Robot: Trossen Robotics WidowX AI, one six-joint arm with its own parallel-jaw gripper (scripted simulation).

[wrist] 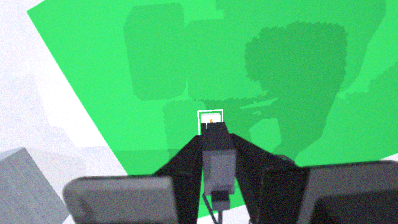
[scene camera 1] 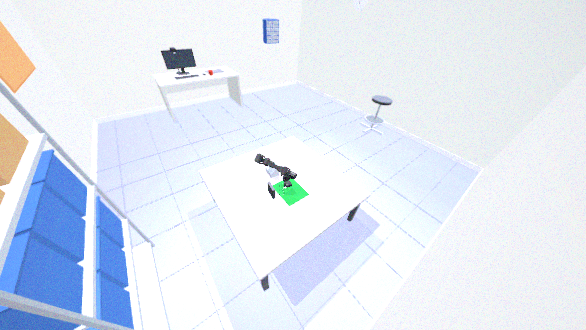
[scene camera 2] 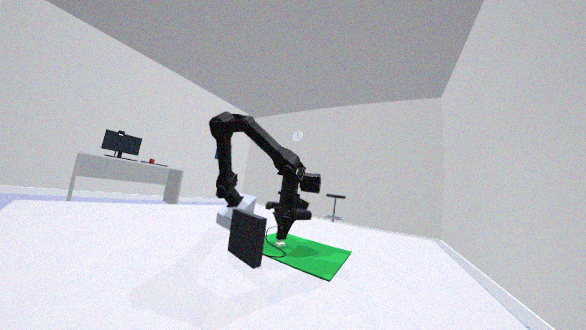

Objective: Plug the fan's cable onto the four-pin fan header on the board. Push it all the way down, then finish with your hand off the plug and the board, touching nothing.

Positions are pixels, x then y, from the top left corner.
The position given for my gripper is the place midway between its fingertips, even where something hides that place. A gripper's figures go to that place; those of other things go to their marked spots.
Labels:
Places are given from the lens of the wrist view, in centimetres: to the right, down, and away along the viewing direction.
my gripper (wrist: 214, 140): 1, 2, 11
green board (wrist: 310, 87): 9, -2, 13

